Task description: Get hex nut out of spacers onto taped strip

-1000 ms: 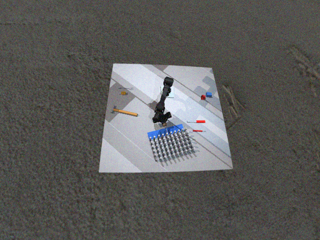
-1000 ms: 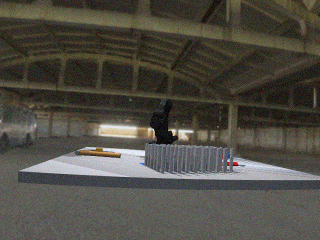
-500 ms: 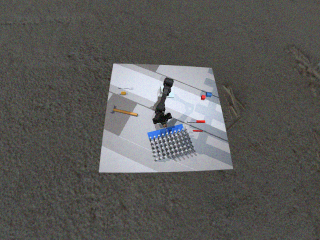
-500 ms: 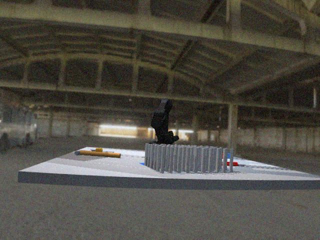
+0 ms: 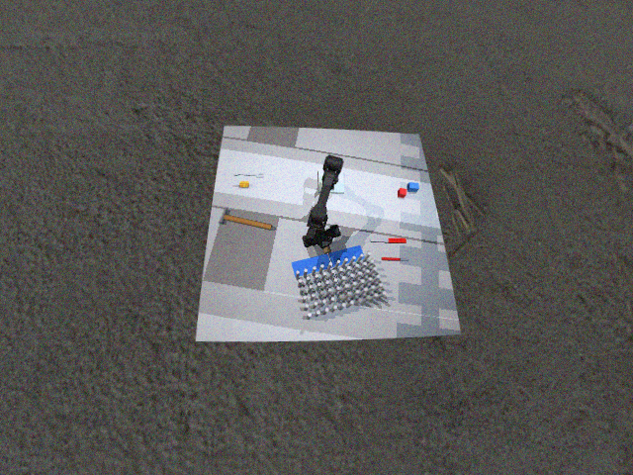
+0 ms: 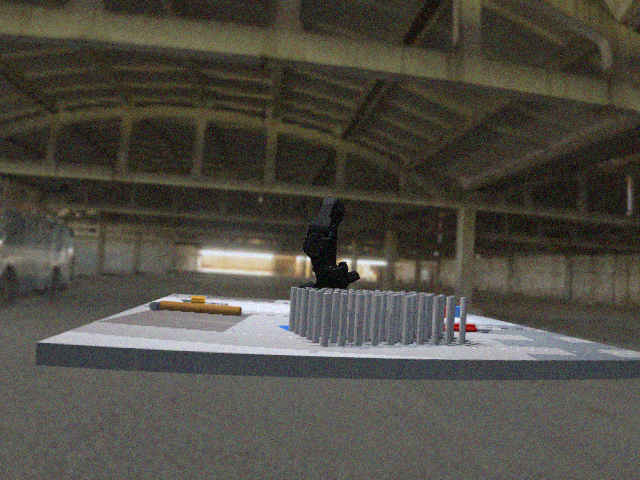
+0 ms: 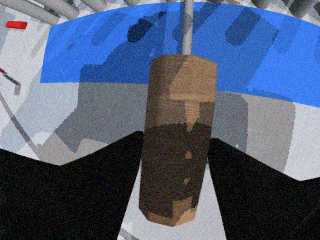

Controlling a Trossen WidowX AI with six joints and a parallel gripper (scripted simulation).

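Now: gripper tip 80 mm short of the blue taped strip, 10 mm to the right of it and 40 mm above it. The rest, counted from my gripper tip: red cube: 300 mm behind, 500 mm to the left, 20 mm below; hook tool: 100 mm ahead, 20 mm to the left; small yellow tool: 410 mm behind, 420 mm to the right, 20 mm below.
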